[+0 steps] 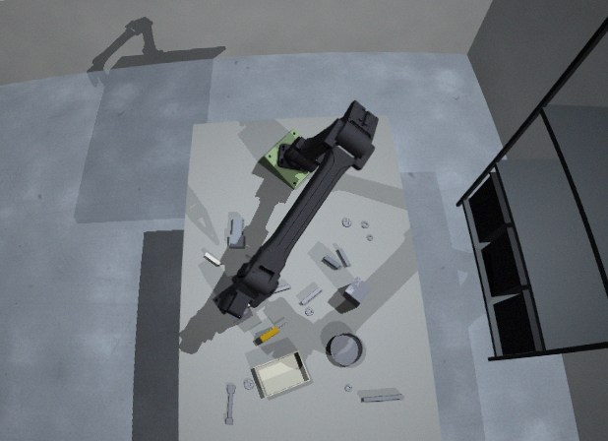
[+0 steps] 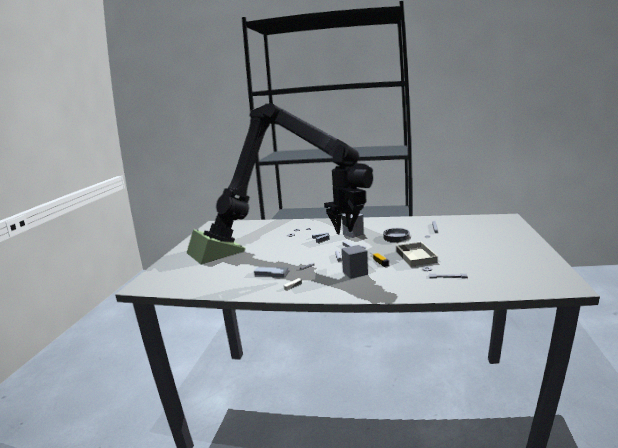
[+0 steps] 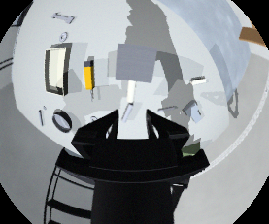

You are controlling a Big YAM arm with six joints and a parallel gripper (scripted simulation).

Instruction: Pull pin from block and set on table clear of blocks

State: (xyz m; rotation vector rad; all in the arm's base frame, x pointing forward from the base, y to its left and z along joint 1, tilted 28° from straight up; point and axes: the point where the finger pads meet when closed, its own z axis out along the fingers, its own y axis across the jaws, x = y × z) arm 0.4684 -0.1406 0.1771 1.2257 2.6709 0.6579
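Right now the pale pin is 80 mm below my hand, 20 mm to the right of it and 20 mm ahead of it. From my hand the other things lie so: white bar 170 mm to the right, 120 mm below, 120 mm behind; then grey block 80 mm below, 50 mm to the right, 40 mm ahead; then shallow cream tray 220 mm ahead, 110 mm below, 100 mm to the left.
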